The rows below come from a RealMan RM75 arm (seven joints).
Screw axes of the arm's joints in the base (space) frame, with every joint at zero. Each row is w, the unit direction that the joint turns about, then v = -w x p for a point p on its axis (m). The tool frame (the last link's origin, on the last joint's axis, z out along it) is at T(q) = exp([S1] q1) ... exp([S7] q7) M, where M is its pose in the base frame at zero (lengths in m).
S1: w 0 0 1 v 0.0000 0.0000 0.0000
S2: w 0 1 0 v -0.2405 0.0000 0.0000
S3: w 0 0 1 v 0.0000 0.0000 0.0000
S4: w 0 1 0 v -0.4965 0.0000 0.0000
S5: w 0 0 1 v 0.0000 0.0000 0.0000
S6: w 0 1 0 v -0.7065 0.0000 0.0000
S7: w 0 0 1 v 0.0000 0.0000 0.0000
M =
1 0 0 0.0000
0 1 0 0.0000
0 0 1 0.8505
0 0 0 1
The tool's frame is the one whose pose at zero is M.
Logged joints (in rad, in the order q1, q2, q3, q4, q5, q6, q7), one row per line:
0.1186, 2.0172, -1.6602, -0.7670, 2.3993, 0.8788, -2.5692
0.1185, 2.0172, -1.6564, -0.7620, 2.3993, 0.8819, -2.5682
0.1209, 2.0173, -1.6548, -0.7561, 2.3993, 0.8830, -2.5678
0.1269, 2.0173, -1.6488, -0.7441, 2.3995, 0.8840, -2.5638
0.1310, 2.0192, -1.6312, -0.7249, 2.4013, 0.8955, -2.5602
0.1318, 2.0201, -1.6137, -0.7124, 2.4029, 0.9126, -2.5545
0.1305, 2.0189, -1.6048, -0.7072, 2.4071, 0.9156, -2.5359
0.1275, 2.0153, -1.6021, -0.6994, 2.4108, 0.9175, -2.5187
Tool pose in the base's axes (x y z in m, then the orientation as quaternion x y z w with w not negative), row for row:
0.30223, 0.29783, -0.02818, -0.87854, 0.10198, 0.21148, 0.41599
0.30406, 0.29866, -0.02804, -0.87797, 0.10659, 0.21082, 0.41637
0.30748, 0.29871, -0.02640, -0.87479, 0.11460, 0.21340, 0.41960
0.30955, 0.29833, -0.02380, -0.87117, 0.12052, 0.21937, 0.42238
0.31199, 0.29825, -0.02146, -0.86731, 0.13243, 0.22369, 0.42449
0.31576, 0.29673, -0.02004, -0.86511, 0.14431, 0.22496, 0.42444
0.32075, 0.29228, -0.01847, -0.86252, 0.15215, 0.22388, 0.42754
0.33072, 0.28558, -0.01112, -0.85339, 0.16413, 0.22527, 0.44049
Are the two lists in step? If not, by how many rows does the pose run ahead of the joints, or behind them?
The pose runs 2 rows ahead of the joints: the pose in row i belongs to the joints in row i + 2.
